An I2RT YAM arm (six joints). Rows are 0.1 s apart.
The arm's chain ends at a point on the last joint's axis. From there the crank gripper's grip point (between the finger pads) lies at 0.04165 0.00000 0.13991 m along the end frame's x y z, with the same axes.
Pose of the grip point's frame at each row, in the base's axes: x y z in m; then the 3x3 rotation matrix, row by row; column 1 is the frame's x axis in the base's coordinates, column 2 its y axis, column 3 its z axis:
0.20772 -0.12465 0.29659; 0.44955 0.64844 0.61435; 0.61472 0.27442 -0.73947; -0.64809 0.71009 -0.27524
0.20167 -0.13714 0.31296; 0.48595 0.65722 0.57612; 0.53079 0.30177 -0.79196; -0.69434 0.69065 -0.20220
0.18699 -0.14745 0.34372; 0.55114 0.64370 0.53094; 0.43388 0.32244 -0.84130; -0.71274 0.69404 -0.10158
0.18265 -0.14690 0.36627; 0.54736 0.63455 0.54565; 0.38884 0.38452 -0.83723; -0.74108 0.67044 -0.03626
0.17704 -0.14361 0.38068; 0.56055 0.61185 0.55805; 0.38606 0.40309 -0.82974; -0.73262 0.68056 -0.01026
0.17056 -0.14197 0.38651; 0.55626 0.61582 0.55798; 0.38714 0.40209 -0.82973; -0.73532 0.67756 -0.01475
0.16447 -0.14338 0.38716; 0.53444 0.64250 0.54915; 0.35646 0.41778 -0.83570; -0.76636 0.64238 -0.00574
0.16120 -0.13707 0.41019; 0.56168 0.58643 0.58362; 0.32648 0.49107 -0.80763; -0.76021 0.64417 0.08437
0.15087 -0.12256 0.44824; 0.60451 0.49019 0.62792; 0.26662 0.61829 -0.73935; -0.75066 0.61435 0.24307
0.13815 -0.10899 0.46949; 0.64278 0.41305 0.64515; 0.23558 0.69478 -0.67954; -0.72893 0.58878 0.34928
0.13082 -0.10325 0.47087; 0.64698 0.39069 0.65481; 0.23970 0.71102 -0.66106; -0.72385 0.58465 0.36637
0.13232 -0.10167 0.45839; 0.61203 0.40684 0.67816; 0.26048 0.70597 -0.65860; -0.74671 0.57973 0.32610
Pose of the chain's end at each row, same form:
0.10304 -0.04679 0.36209; 0.44955 0.64844 0.61435; 0.61472 0.27442 -0.73947; -0.64809 0.71009 -0.27524
0.10083 -0.04844 0.37017; 0.48595 0.65722 0.57612; 0.53079 0.30177 -0.79196; -0.69434 0.69065 -0.20220
0.08975 -0.04781 0.38762; 0.55114 0.64370 0.53094; 0.43388 0.32244 -0.84130; -0.71274 0.69404 -0.10158
0.08351 -0.04596 0.40221; 0.54736 0.63455 0.54565; 0.38884 0.38452 -0.83723; -0.74108 0.67044 -0.03626
0.07562 -0.04360 0.41263; 0.56055 0.61185 0.55805; 0.38606 0.40309 -0.82974; -0.73262 0.68056 -0.01026
0.06932 -0.04201 0.41920; 0.55626 0.61582 0.55798; 0.38714 0.40209 -0.82973; -0.73532 0.67756 -0.01475
0.06538 -0.04130 0.41988; 0.53444 0.64250 0.54915; 0.35646 0.41778 -0.83570; -0.76636 0.64238 -0.00574
0.05615 -0.03767 0.43005; 0.56168 0.58643 0.58362; 0.32648 0.49107 -0.80763; -0.76021 0.64417 0.08437
0.03784 -0.03022 0.44550; 0.60451 0.49019 0.62792; 0.26662 0.61829 -0.73935; -0.75066 0.61435 0.24307
0.02112 -0.02373 0.45098; 0.64278 0.41305 0.64515; 0.23558 0.69478 -0.67954; -0.72893 0.58878 0.34928
0.01226 -0.02074 0.44976; 0.64698 0.39069 0.65481; 0.23970 0.71102 -0.66106; -0.72385 0.58465 0.36637
0.01195 -0.02037 0.44387; 0.61203 0.40684 0.67816; 0.26048 0.70597 -0.65860; -0.74671 0.57973 0.32610

